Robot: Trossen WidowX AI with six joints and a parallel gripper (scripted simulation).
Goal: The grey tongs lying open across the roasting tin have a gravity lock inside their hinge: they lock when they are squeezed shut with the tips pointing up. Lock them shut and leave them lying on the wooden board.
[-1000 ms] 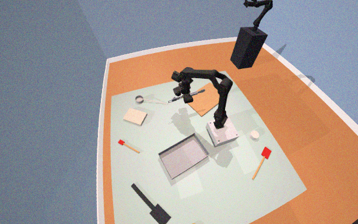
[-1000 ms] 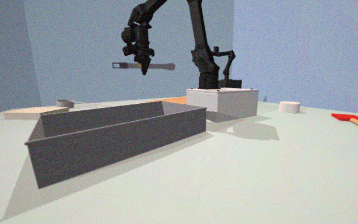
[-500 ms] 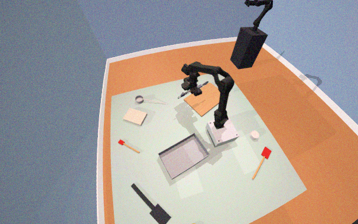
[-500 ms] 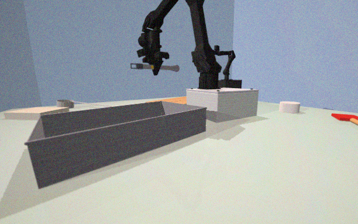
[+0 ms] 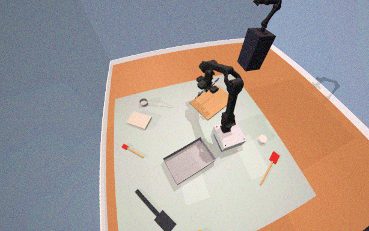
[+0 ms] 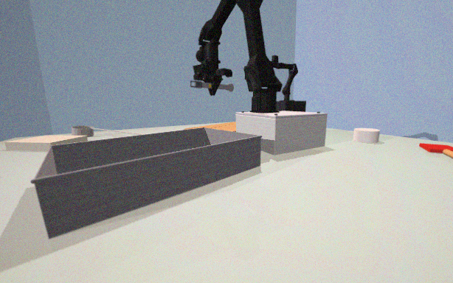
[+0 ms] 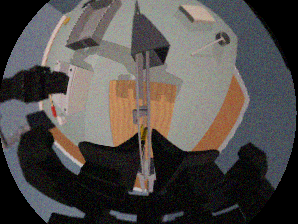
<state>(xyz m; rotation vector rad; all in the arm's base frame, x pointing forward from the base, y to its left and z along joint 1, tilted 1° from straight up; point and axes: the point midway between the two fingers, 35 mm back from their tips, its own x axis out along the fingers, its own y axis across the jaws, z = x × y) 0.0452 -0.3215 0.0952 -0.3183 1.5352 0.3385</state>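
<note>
The wooden board lies 9 cm behind my gripper tip, 1 cm to the right of it and 15 cm below it. Also, from my gripper tip: white puck (33 cm behind, 46 cm to the left, 14 cm below); then grey roasting tin (26 cm ahead, 45 cm to the left, 13 cm below); then pale board (58 cm ahead, 3 cm to the left, 14 cm below).
</note>
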